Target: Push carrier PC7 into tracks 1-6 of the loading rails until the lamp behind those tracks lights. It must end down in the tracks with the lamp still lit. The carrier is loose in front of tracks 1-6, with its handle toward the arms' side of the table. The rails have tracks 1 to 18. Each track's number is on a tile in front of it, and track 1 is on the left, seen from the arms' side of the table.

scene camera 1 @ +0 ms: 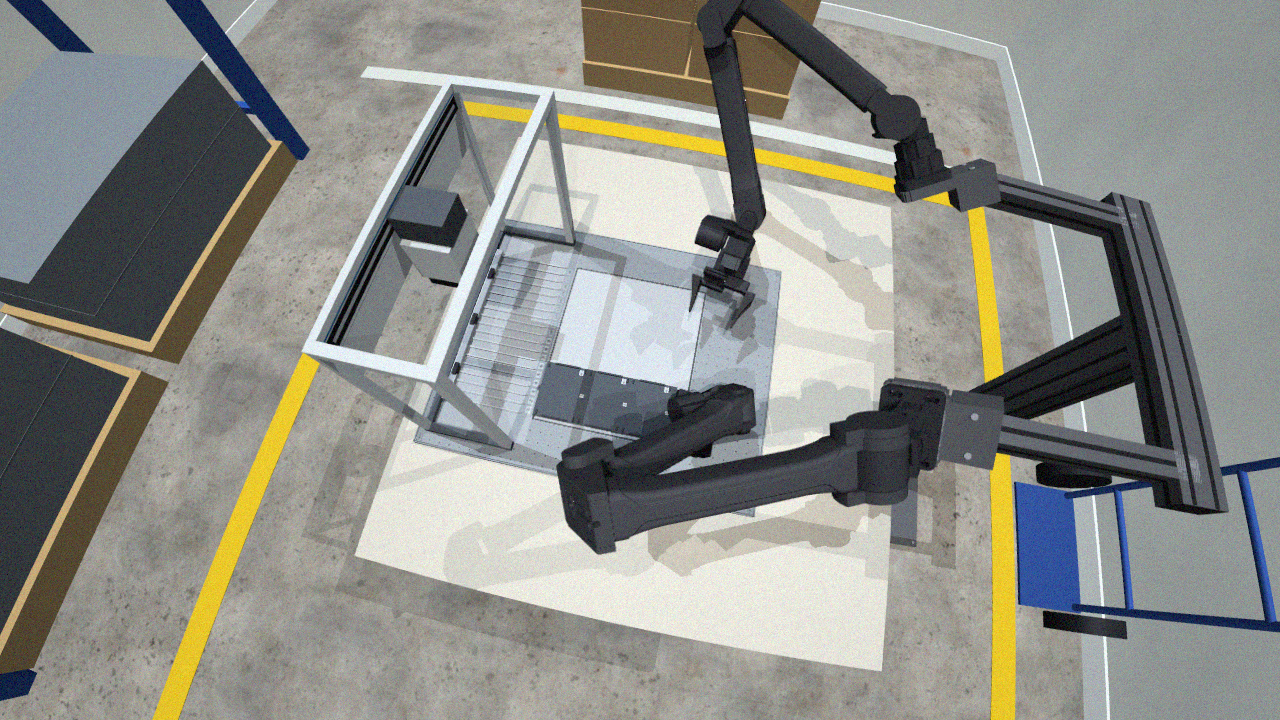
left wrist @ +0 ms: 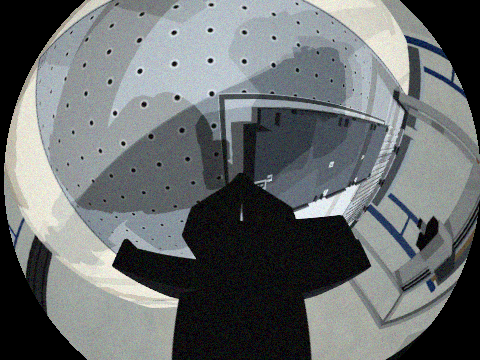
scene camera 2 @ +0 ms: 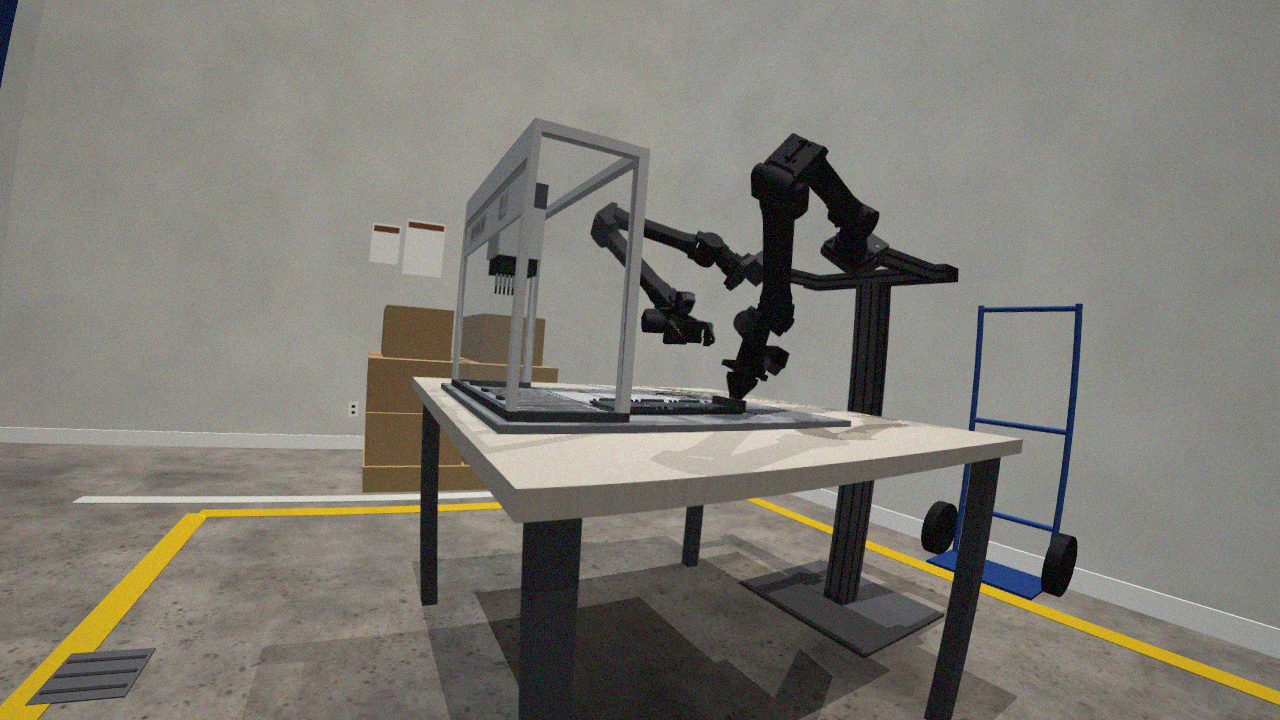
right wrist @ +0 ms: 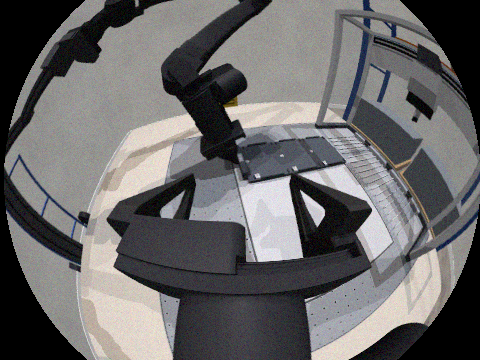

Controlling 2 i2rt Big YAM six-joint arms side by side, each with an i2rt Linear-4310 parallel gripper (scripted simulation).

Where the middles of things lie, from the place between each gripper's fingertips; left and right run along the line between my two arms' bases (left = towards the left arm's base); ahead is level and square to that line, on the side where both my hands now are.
Scene:
My left hand is 170 mm short of the carrier PC7 (scene camera 1: pixel 571 394) and 10 mm to the right of it. From my left hand the other things lie so: tool head (scene camera 1: pixel 433 261): 520 mm ahead, 100 mm to the right, 330 mm above.
The carrier PC7 is 20 cm to the left of my right hand (scene camera 1: pixel 709 319), 18 cm ahead of it and 15 cm below it. The rest, counted from my right hand: tool head 52 cm ahead, 18 cm above, 10 cm to the left.

